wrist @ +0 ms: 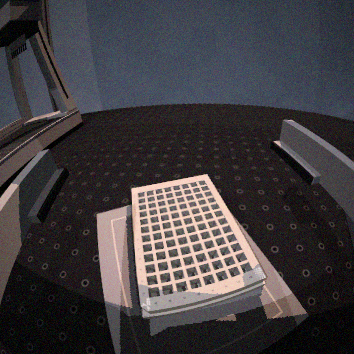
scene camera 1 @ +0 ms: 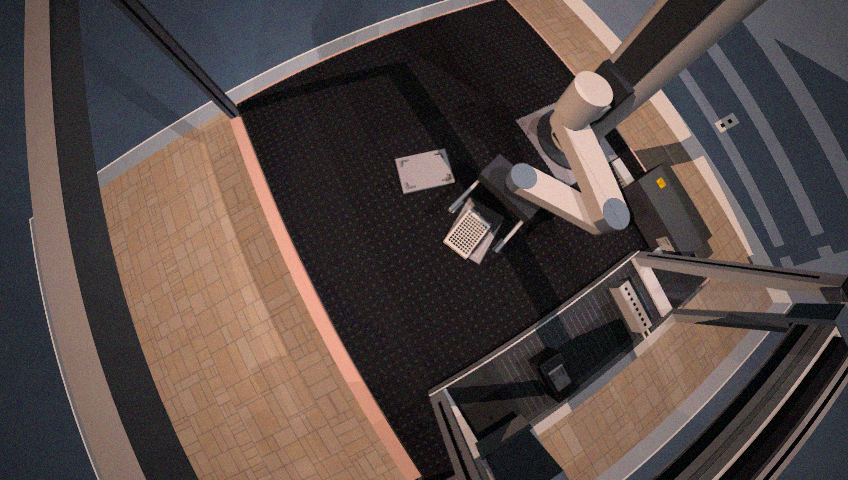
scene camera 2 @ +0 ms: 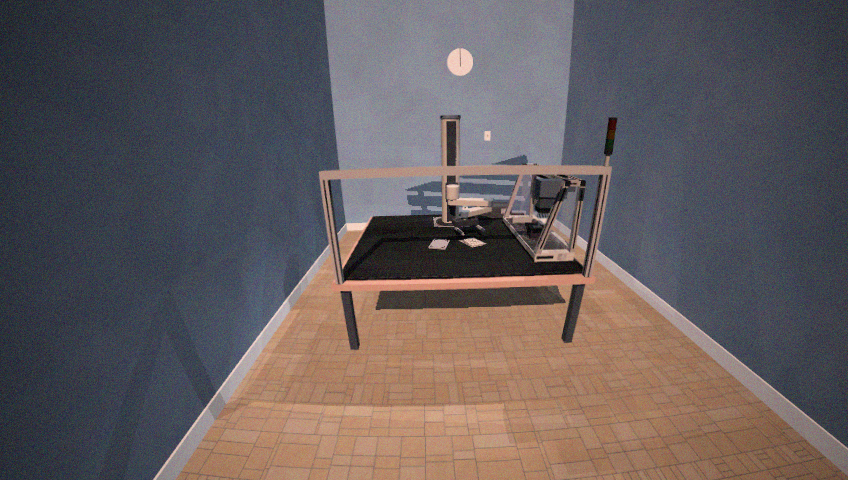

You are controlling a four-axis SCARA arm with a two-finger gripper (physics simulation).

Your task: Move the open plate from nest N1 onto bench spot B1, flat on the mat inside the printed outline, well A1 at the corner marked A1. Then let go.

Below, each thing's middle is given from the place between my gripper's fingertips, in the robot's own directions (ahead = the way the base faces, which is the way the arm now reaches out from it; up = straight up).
I see my gripper 1 cm past the plate [scene camera 1: 465, 236], 1 cm to the left of it and 8 cm above it.
